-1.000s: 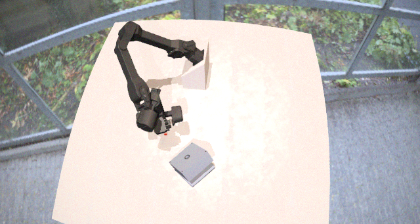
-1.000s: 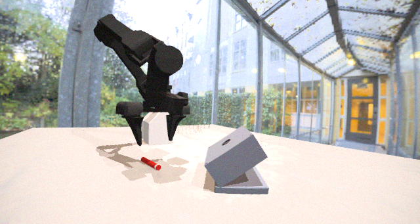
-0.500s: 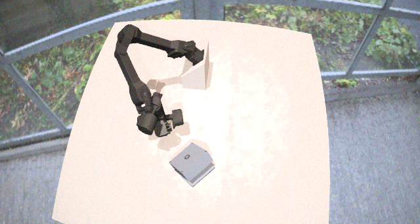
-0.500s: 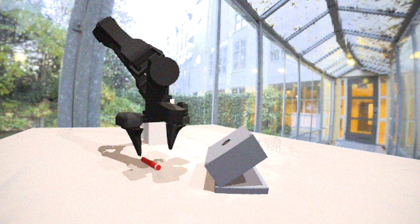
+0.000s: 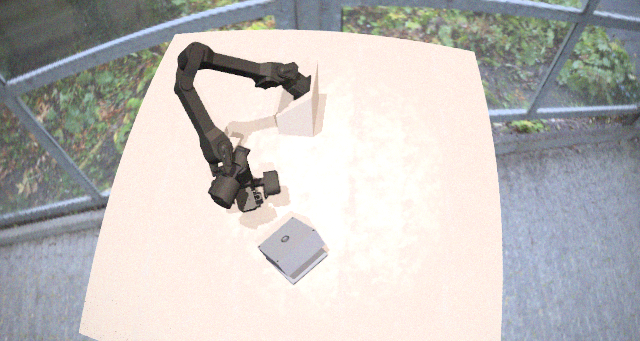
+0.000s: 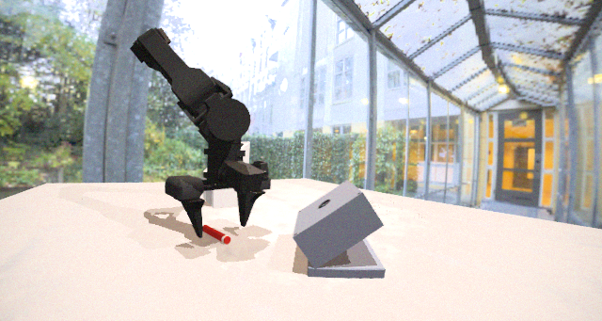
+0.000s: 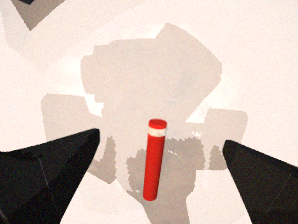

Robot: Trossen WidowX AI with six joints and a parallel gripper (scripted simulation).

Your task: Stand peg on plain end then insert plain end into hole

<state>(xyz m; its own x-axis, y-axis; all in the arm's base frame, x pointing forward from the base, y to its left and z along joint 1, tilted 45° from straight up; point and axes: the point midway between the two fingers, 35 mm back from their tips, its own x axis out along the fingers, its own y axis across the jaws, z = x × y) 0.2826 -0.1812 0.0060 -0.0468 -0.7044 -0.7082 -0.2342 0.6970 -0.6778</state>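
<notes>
Now: the red peg 20 mm below my gripper tip and 20 mm behind it. Also, from my gripper tip: flat grey base plate: 150 mm ahead, 140 mm to the left, 20 mm below; then grey sloped panel: 140 mm ahead, 130 mm to the left, 50 mm above.
</notes>
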